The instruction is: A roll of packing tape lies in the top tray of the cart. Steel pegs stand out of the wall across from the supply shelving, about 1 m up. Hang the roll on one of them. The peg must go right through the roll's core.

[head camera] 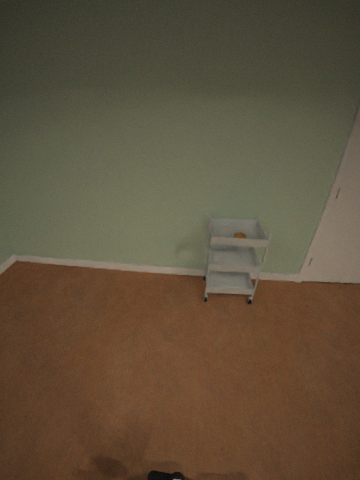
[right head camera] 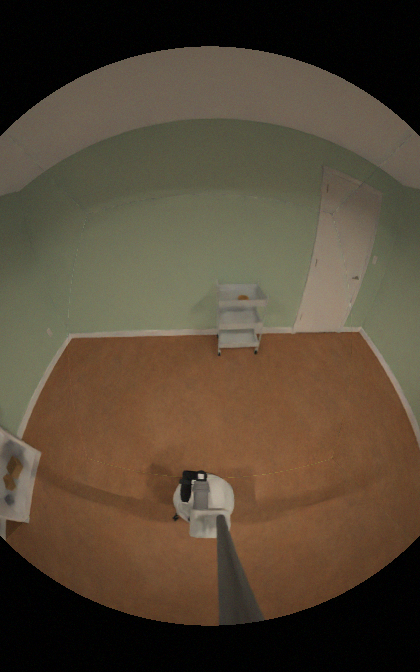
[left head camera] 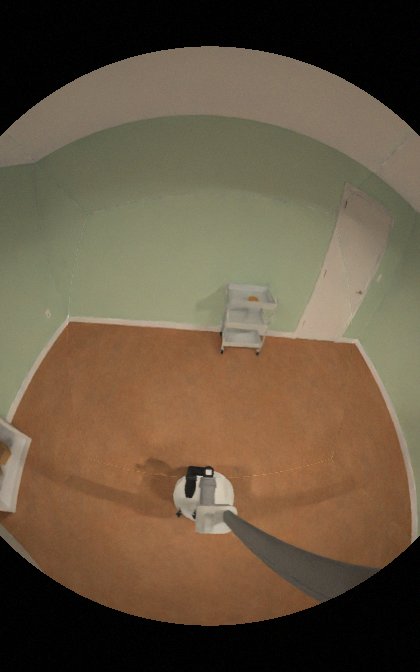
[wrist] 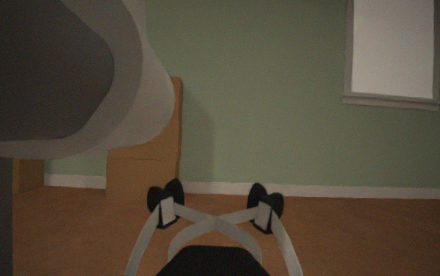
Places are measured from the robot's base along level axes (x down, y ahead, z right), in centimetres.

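Pixels of known places: gripper, fingertip midpoint: (wrist: pixel 215 196).
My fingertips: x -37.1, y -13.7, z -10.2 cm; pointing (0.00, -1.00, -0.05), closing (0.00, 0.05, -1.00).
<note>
Behind a point stands the place of what it marks.
A small orange-brown roll of tape (head camera: pixel 240 235) @[z 36.7, x -66.4, y 158.6 cm] (left head camera: pixel 253 299) (right head camera: pixel 243 297) lies in the top tray of a white three-tier cart (head camera: pixel 227 241) @[z 24.9, x -66.8, y 147.4 cm] (left head camera: pixel 247 303) (right head camera: pixel 239 303). The cart stands against the green wall across the room, left of a door. My gripper (wrist: pixel 215 196) @[z -10.2, x -37.2, y -13.7 cm] is open in the wrist view, with its two dark fingertips wide apart and no object between them. It is far from the cart. The steel pegs do not show in these views.
A pale door (head camera: pixel 330 230) @[z 128.4, x -63.2, y 184.5 cm] (left head camera: pixel 345 265) (right head camera: pixel 340 250) is right of the cart. A white shelf unit with brown boxes (left head camera: pixel 4 454) (right head camera: pixel 14 466) stands at the far left. In the wrist view, tall brown cardboard boxes (wrist: pixel 142 172) @[z 29.4, x -15.8, y -160.4 cm] stand by a wall with a window (wrist: pixel 392 47) @[z -160.6, x -122.7, y -192.3 cm].
</note>
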